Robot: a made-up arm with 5 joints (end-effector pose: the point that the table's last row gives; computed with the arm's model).
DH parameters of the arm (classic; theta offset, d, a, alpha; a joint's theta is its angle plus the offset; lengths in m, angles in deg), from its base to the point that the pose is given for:
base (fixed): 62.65 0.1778 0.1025 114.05
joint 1: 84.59 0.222 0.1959 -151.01
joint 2: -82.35 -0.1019 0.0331 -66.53
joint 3: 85.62 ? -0.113 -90
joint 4: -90 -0.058 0.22 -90
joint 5: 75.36 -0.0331 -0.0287 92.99
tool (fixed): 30.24 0.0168 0 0
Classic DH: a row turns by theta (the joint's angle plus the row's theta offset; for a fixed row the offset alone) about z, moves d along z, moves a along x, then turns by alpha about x.
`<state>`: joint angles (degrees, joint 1 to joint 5).
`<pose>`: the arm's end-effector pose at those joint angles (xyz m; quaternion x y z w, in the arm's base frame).
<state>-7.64 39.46 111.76 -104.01 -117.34</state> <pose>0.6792 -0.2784 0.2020 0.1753 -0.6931 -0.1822 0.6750</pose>
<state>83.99 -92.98 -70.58 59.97 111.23</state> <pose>0.2522 -0.0748 0.1108 -0.1267 -0.5843 -0.3252 0.7327</pose>
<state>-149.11 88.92 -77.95 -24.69 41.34</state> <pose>0.2315 -0.0182 0.0911 -0.3386 -0.1956 0.7084 0.5876</pose>
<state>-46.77 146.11 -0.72 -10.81 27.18</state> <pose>0.2623 0.1656 0.2686 -0.6703 -0.3409 0.5609 0.3462</pose>
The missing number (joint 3, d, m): -0.1509
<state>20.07 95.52 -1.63 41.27 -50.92</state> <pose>0.3707 -0.0746 0.3030 -0.8912 -0.3196 -0.0842 0.3107</pose>
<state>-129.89 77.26 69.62 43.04 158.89</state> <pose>0.2604 0.0771 -0.2171 -0.8955 -0.1215 -0.3981 0.1577</pose>
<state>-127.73 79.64 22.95 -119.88 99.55</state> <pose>0.6061 0.3910 0.0231 -0.2097 0.9205 0.2737 0.1837</pose>
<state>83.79 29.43 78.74 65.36 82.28</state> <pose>0.3323 -0.2280 0.1867 0.2374 0.4222 -0.2443 0.8401</pose>
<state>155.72 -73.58 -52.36 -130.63 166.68</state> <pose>-0.0764 -0.2913 0.1923 -0.3552 0.6052 0.2400 0.6708</pose>
